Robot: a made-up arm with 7 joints.
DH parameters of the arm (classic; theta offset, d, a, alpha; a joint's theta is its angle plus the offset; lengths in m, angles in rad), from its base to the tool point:
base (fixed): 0 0 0 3.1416
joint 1: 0 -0.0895 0.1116 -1.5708
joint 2: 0 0.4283 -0.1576 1.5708
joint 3: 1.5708 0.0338 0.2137 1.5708
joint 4: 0 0.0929 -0.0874 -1.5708
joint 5: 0 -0.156 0.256 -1.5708
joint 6: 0 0.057 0.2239 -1.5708
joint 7: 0.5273 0 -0.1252 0
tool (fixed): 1.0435 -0.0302 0 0
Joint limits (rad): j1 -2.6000..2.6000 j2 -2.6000..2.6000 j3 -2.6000..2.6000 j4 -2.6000..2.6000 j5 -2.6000..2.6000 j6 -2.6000..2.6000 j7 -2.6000..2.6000
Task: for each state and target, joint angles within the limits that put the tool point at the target. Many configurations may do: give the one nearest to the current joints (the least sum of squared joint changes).
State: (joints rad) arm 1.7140 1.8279 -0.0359 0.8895 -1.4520 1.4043 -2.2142
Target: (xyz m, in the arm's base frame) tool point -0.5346 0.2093 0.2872
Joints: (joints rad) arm 1.3508 1.8152 -0.3655 0.4456 -1.6518 1.4078 -2.0257
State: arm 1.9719 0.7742 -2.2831 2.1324 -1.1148 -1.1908 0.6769
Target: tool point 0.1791 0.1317 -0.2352
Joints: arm 2.4149 0.5930 -2.5133 2.1041 -1.6632 -0.6795 0.9140
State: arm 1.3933 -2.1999 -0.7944 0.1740 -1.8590 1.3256 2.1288
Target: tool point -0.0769 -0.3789 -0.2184
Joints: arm 1.6479 -2.1378 -0.8623 -0.2254 -2.0580 1.3452 2.1212
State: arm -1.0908 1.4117 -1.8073 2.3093 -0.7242 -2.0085 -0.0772
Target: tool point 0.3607 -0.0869 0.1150
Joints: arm -0.4922 1.5652 -1.6869 2.2607 -0.8319 -2.0533 -0.1785
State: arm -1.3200 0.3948 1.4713 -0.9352 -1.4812 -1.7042 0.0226
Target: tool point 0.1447 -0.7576 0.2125
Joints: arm -0.6161 -0.1307 1.6179 -0.8544 -1.3029 -1.4629 0.2277
